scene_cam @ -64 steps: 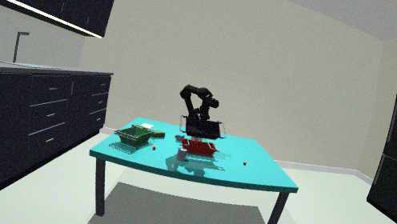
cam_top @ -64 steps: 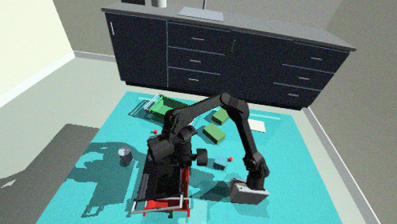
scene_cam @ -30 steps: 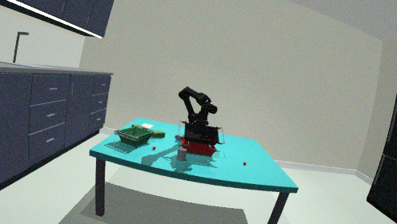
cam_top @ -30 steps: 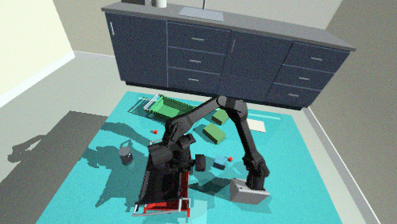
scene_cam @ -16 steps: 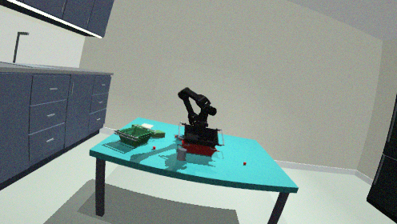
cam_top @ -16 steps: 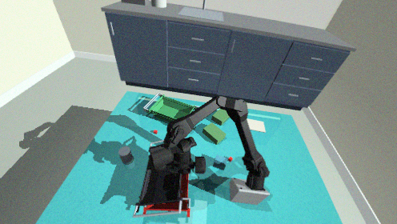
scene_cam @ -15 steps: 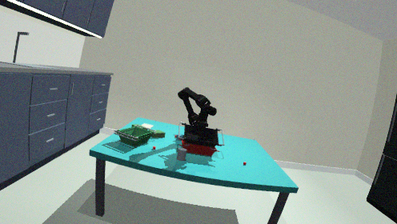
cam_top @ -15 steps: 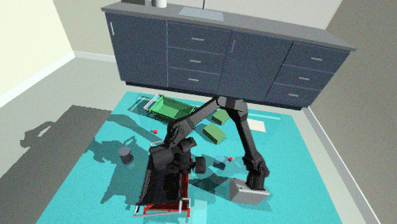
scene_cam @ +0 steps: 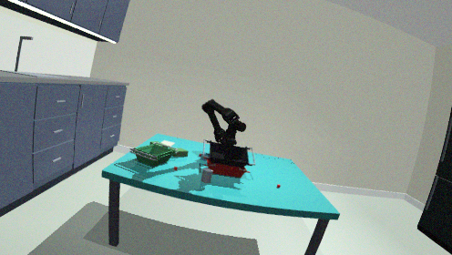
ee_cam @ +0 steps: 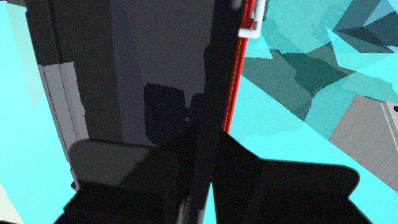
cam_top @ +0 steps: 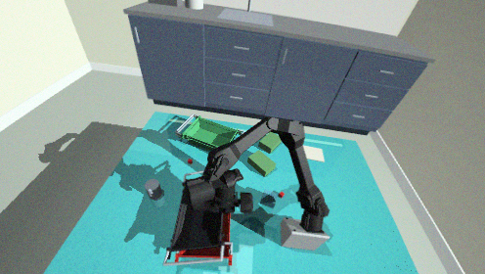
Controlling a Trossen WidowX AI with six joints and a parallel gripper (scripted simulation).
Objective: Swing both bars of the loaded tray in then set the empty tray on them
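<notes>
My gripper tip is now 7 cm short of the black tray and 1 cm below it. From my gripper tip the other things lie so: light blue block: 20 cm behind, 12 cm to the right, 10 cm below; white flat plate: 48 cm behind, 43 cm to the right, 12 cm below.
</notes>
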